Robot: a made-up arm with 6 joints.
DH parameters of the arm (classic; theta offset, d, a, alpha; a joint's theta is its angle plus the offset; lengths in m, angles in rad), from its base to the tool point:
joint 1: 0 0.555 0 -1.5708
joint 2: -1.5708 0 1.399 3.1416
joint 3: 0 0 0 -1.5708
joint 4: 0 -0.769 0 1.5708
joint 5: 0 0.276 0 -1.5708
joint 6: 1.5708 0 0 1.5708
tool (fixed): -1.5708 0 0 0
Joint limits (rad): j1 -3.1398..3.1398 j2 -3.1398..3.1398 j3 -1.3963..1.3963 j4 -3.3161..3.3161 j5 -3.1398..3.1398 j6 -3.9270..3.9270
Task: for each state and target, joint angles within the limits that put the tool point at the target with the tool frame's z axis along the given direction. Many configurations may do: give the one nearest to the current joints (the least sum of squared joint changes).
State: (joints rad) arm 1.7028 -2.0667 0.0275 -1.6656 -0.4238 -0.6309
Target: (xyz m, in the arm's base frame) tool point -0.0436 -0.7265 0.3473 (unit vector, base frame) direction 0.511 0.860 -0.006
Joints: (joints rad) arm 1.6078 -2.3379 -0.7879 -1.8289 -0.0155 -0.7395
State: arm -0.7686 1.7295 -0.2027 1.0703 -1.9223 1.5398
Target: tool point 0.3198 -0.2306 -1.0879 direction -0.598 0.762 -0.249
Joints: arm -0.1423 2.4411 -0.1592 0.8464 -1.0646 0.5870
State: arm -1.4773 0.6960 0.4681 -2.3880 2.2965 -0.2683
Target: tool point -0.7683 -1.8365 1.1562 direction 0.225 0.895 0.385
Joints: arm -2.0961 1.0392 1.0319 -2.7616 1.8522 0.3860
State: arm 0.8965 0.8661 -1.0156 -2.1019 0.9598 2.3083
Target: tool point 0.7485 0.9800 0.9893 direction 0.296 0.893 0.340
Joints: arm 0.8562 0.6243 -0.0820 -1.8530 0.6521 2.3816
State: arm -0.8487 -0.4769 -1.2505 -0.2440 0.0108 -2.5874
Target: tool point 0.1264 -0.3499 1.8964 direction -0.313 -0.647 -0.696
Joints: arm -0.4102 -0.3766 -0.3955 0.2005 -0.0192 -2.5414
